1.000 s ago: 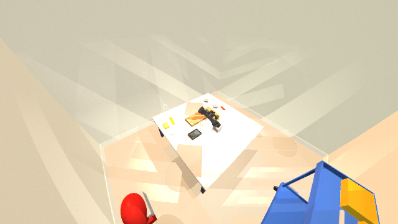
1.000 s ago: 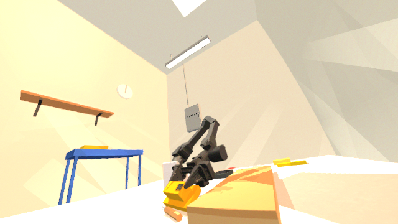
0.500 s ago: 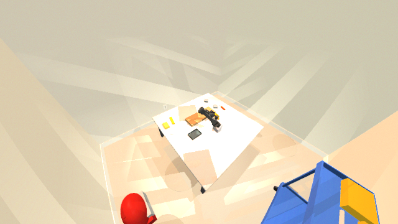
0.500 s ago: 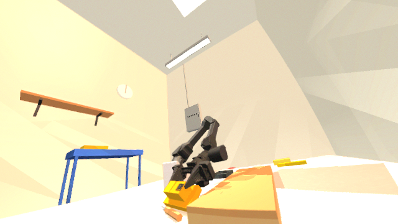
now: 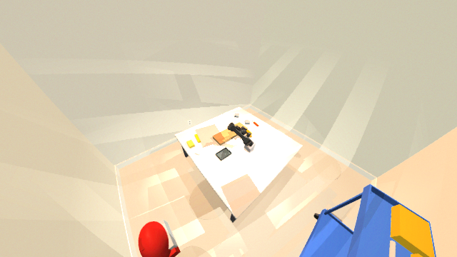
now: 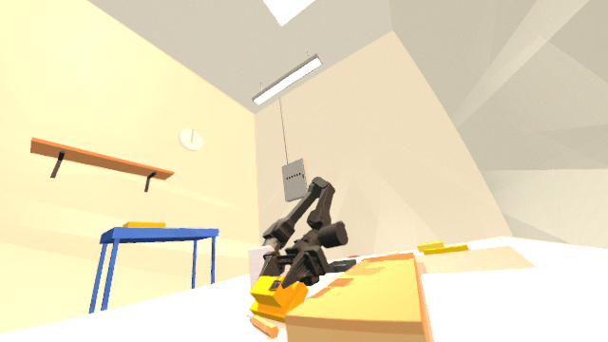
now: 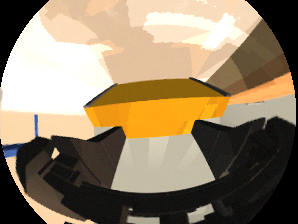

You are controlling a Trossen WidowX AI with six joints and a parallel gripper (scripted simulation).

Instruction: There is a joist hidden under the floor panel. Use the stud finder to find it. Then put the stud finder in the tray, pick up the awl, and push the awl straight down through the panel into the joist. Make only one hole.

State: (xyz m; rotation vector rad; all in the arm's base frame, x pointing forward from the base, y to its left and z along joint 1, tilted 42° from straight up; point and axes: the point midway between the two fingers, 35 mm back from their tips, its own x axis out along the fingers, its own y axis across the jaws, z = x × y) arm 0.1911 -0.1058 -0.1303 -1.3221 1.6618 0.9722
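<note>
Now: the orange stud finder 10 mm ahead of my gripper tip and 10 mm below it. Round my gripper tip: awl 20 mm behind, 30 mm to the right, 60 mm below; then dark tray 40 mm behind, 510 mm to the left, 50 mm below.
</note>
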